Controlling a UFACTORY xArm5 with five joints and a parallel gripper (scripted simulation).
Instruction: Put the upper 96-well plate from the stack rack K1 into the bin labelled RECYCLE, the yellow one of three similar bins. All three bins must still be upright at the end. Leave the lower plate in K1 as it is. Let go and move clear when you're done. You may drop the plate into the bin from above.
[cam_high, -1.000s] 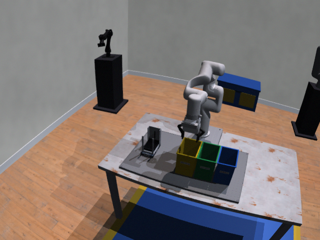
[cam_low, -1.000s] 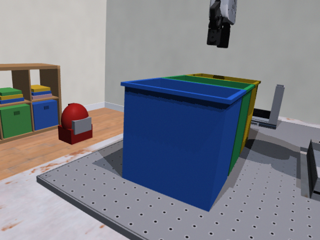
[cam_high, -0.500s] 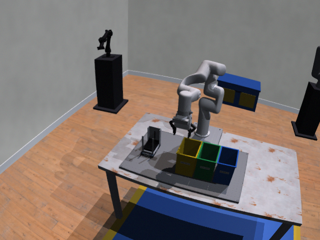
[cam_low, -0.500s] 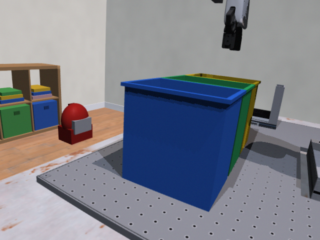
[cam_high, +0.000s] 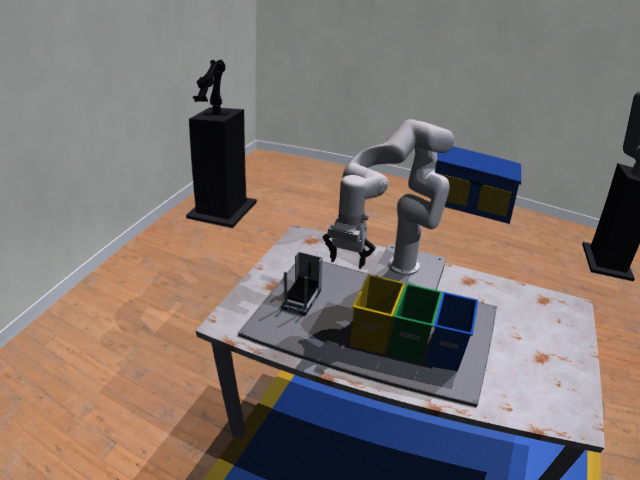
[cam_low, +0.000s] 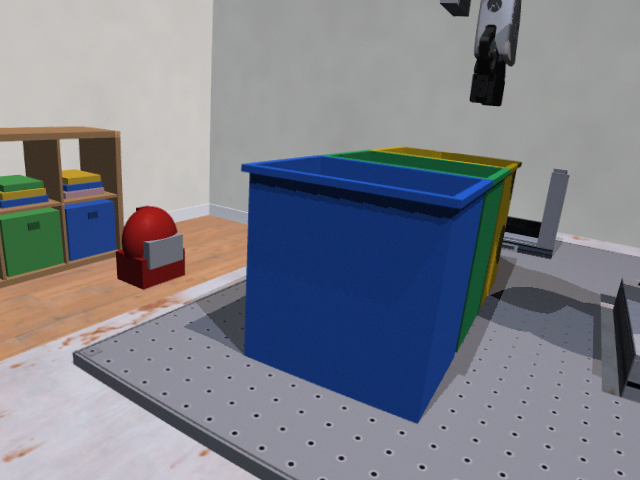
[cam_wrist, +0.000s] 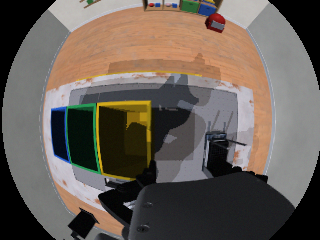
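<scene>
My gripper is now 22 cm above the dark 96-well plate, 18 cm to the left of it and 8 cm past it. The rest, counted from my hand: rack post: 18 cm below, 13 cm to the right, 13 cm behind; pale plate: 24 cm below, 18 cm to the right, 8 cm behind; yellow bin: 18 cm below, 12 cm to the left, 2 cm ahead.
</scene>
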